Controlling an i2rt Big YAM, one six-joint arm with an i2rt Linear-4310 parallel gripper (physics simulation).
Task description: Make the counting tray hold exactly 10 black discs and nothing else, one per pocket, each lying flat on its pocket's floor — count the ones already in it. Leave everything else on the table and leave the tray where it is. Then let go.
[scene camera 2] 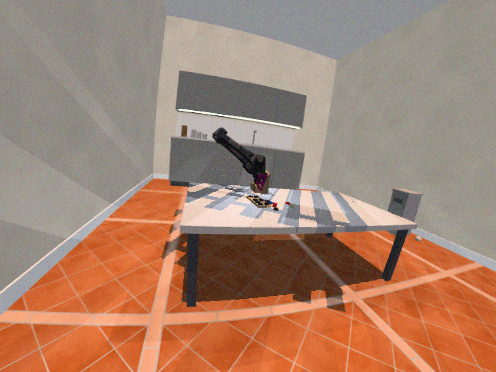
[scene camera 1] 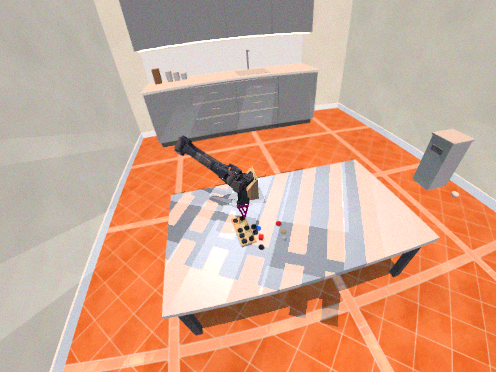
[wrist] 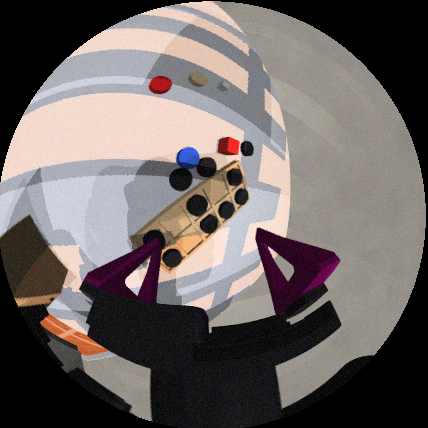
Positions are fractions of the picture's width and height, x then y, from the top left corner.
Observation:
The gripper (wrist: 0.48,0.56) is open, holding nothing. Also in view: a tan counting tray (wrist: 0.42,0.54).

